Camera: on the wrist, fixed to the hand. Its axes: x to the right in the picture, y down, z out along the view.
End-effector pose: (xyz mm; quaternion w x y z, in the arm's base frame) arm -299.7 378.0 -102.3 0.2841 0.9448 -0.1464 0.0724
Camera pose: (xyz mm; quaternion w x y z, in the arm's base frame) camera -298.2 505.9 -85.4 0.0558 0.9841 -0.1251 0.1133
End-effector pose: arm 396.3 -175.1 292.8 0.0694 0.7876 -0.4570 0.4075
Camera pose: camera 413.3 -63.9 355.9 0.1142 -0.7774 0.3500 -0.5100
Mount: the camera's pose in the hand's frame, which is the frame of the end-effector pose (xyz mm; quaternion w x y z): -25.0 -93.5 -85.3 0.9721 0.2344 0.0084 0.0023
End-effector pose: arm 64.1 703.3 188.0 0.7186 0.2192 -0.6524 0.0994
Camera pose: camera 177.2 662.2 141.7 0.6524 0.3792 -0.6054 0.2531
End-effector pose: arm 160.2 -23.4 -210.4 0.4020 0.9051 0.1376 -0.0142
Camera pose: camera 104.6 92.8 -217.0 0.1775 0.9745 0.1317 -0.0375
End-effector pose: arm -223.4 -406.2 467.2 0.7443 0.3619 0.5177 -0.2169
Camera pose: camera -350.2 -402.6 443.8 0.6349 0.5293 0.4578 -0.3274
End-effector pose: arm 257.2 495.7 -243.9 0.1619 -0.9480 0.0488 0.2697
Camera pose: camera 295.0 555.6 -136.1 0.3786 -0.8857 0.1142 0.2431
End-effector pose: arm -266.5 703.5 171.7 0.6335 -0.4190 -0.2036 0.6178
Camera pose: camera -146.9 666.5 203.1 0.7143 -0.2645 -0.0468 0.6462
